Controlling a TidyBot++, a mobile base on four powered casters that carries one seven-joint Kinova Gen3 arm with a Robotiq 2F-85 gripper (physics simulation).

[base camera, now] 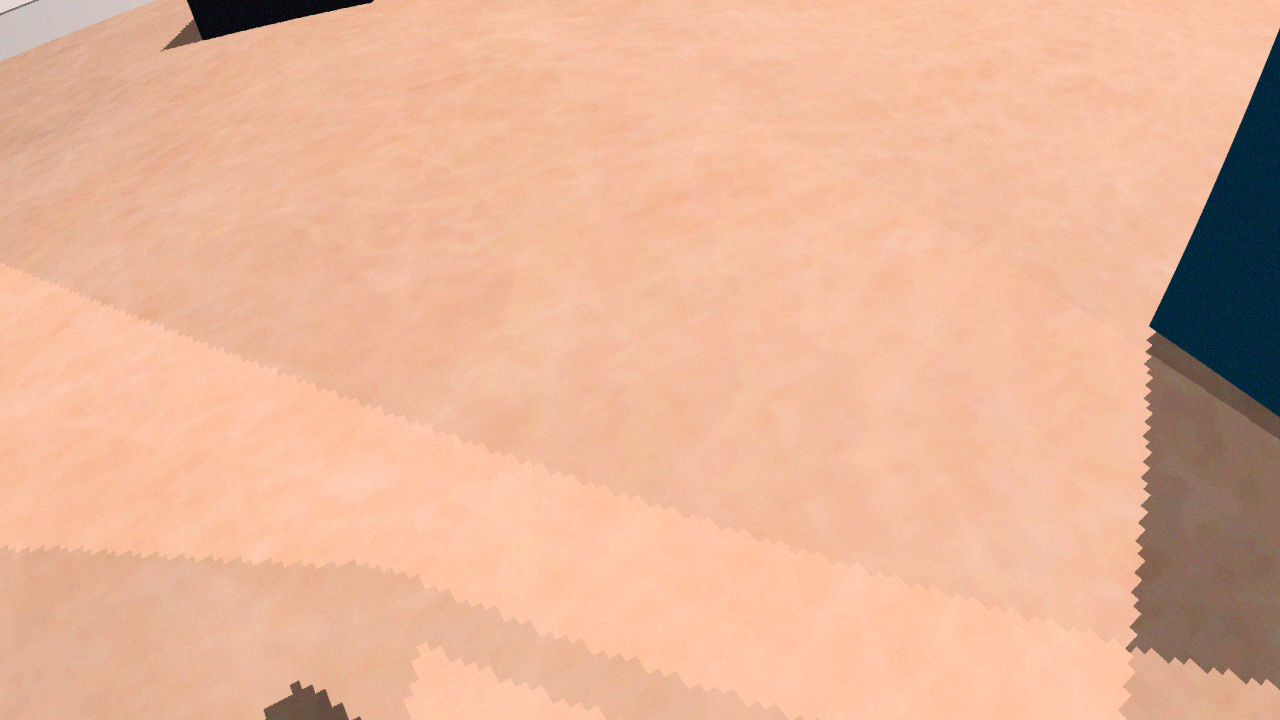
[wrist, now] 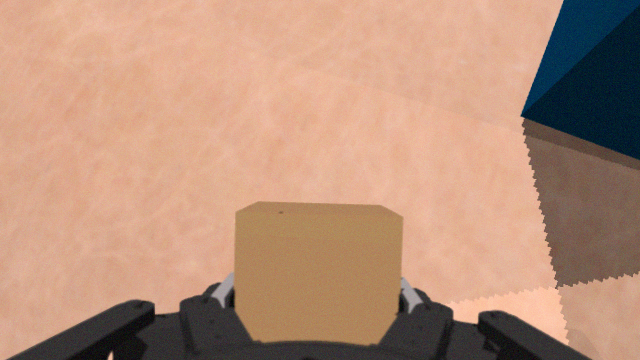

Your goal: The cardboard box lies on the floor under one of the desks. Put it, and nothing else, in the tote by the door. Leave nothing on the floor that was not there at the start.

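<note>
The cardboard box is a plain tan block at the bottom middle of the wrist view. My gripper is shut on it, with one finger against its left side and one against its right. Floor shows beyond the box. The gripper does not show in the base camera view. A dark blue, straight-sided object stands on the floor at the right of both views, apart from the box. Only part of it shows, and I cannot tell whether it is the tote.
A black object stands on the floor at the top left of the base camera view, near a pale wall base. The blue object's near corner and the dark shadow beside it lie to the right. Shadow edges cross the floor.
</note>
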